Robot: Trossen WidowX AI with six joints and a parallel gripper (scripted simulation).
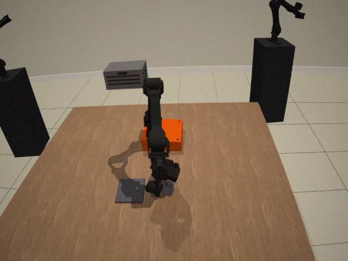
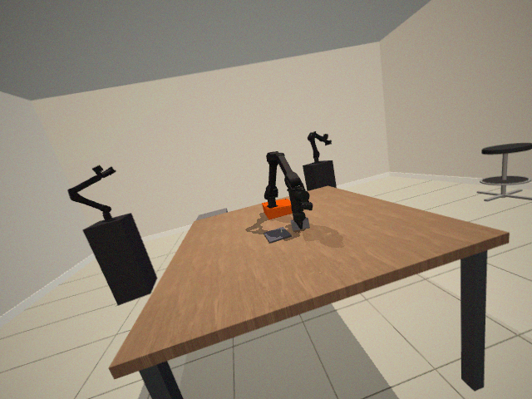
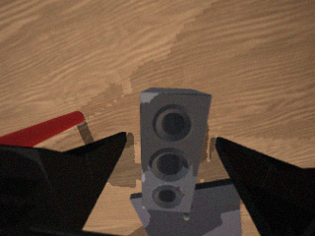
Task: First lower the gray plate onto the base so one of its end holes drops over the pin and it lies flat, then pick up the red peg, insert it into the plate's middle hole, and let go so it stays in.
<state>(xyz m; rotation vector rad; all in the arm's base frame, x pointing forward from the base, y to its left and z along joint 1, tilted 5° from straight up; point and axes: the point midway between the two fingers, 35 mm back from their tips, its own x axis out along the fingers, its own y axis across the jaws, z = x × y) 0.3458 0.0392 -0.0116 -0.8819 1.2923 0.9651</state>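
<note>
The gray plate is 20 mm above my gripper tip. Round my gripper tip: red peg 90 mm behind, 50 mm to the left, 30 mm above.
</note>
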